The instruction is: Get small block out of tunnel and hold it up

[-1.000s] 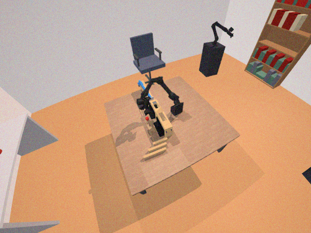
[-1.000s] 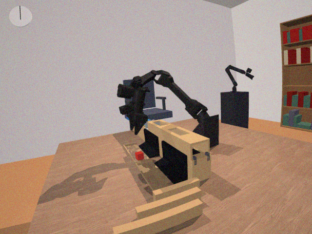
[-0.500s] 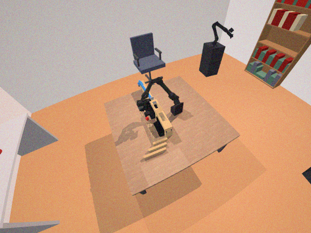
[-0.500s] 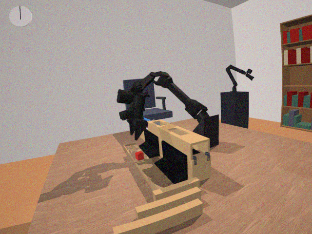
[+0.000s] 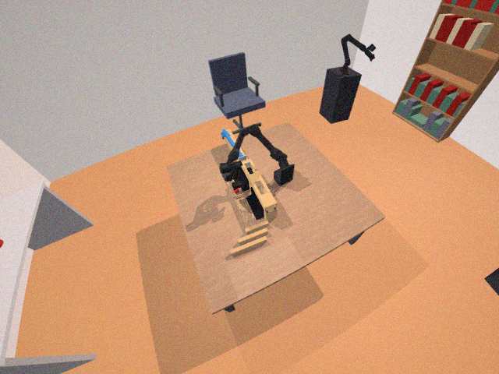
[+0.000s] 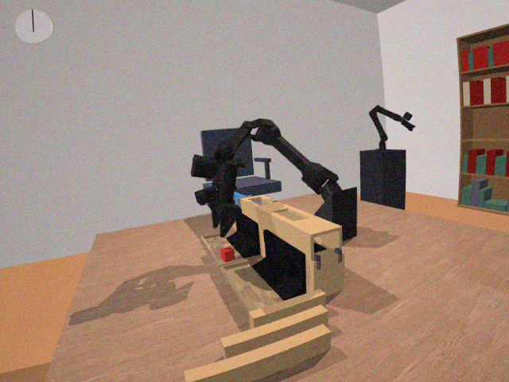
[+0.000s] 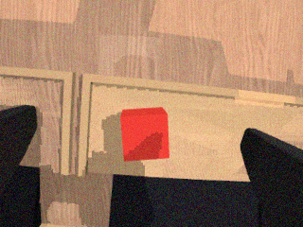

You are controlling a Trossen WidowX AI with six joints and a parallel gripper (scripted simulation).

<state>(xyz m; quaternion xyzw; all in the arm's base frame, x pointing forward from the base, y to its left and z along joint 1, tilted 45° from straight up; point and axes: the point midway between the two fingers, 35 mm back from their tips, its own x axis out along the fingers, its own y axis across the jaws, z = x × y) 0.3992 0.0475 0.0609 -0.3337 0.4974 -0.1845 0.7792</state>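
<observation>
Right now my gripper tip is 80 mm above the small red block, 20 mm past it and 10 mm to the left of it. Round my gripper tip: tan covered tunnel: 160 mm to the right, 130 mm behind, 30 mm below.
</observation>
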